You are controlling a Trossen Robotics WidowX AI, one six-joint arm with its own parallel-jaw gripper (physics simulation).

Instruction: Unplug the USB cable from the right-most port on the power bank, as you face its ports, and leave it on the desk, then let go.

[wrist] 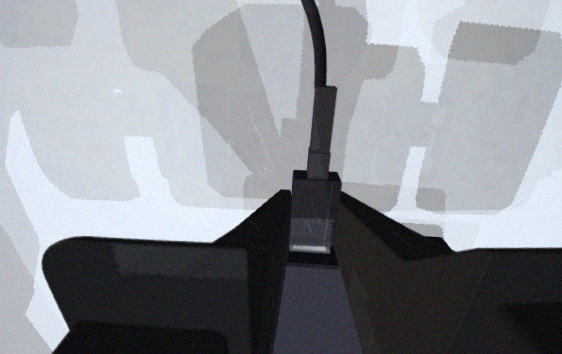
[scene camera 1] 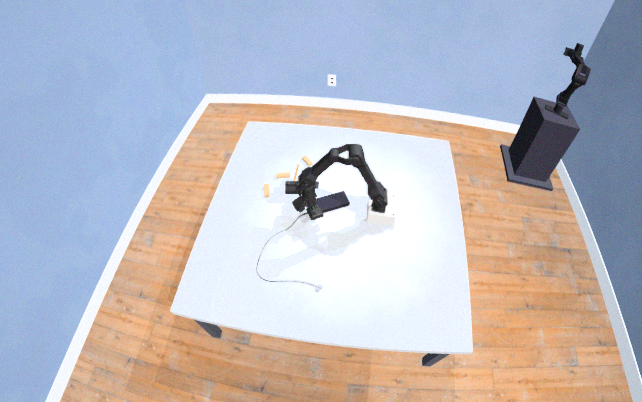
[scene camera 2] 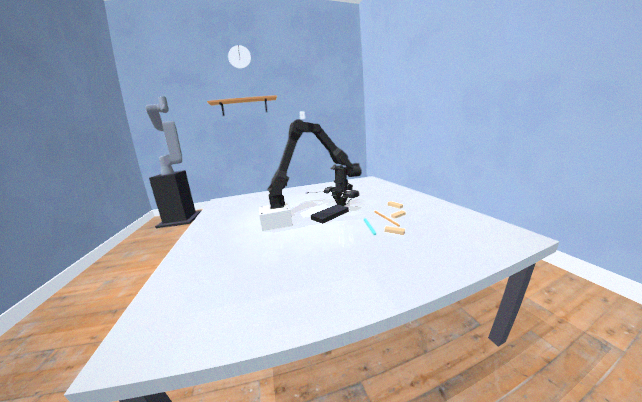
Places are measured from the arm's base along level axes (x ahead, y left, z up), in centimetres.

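Where they show: gripper, between the fingertips: (wrist: 310, 201); arm's base, origin of its link: (scene camera 1: 379, 206) (scene camera 2: 277, 206).
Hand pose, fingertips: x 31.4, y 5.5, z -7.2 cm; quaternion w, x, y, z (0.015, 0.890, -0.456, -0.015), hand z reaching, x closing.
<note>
Things, the pixels of their top centre, and the offset from my fingertips. "spot": a spot on its surface instead. Level surfaces: height alone.
- dark power bank, centre of its top: (scene camera 2: 330, 211) (scene camera 1: 330, 201) dz +2.2, dx -7.5, dy -7.5 cm
- white desk, height of its surface: dz +0.0 cm
- black USB plug, centre of its top: (wrist: 316, 194) dz +1.5, dx +0.9, dy +0.6 cm
- pale far connector, a spot on its surface: (scene camera 1: 318, 288) spot: dz +1.1, dx -12.8, dy +38.4 cm
- orange stick, centre of its top: (scene camera 2: 385, 217) (scene camera 1: 295, 176) dz +0.7, dx +14.2, dy -20.9 cm
- cyan stick, centre of its top: (scene camera 2: 369, 225) dz +1.0, dx +4.2, dy -26.4 cm
The dark power bank (scene camera 1: 336, 201) (scene camera 2: 330, 214) (wrist: 317, 305) lies flat on the white desk (scene camera 1: 400, 300) (scene camera 2: 280, 300). In the wrist view the black USB plug (wrist: 315, 205) stands at its port end, with a thin strip of bright metal showing where the plug meets the power bank. My gripper (scene camera 1: 313, 212) (scene camera 2: 342, 202) (wrist: 310, 201) is shut on this plug, one finger against each side. The fingers hide the neighbouring ports. The black cable (scene camera 1: 258, 257) (wrist: 321, 55) leads away from the plug and curves over the desk to a pale far connector (scene camera 1: 318, 288).
Several tan blocks (scene camera 1: 283, 175) (scene camera 2: 395, 230), an orange stick (scene camera 1: 296, 172) (scene camera 2: 387, 218) and a cyan stick (scene camera 2: 369, 226) lie on the desk beyond the power bank's port end. The arm's white base (scene camera 1: 381, 216) (scene camera 2: 276, 219) stands near the power bank's other end.
</note>
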